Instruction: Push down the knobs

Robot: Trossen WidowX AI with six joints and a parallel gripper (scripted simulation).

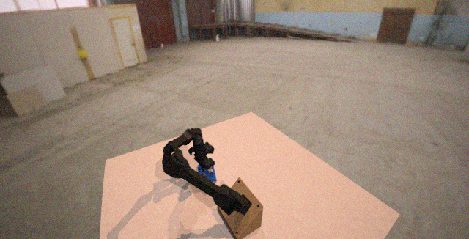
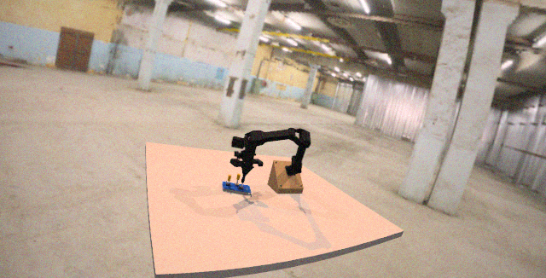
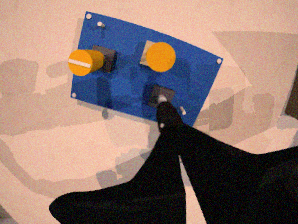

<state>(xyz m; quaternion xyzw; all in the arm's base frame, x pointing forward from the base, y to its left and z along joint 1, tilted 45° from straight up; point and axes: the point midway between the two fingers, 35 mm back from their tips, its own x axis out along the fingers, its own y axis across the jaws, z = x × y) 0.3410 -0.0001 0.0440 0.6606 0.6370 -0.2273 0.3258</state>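
Now: gripper tip 1 cm above the black knob.
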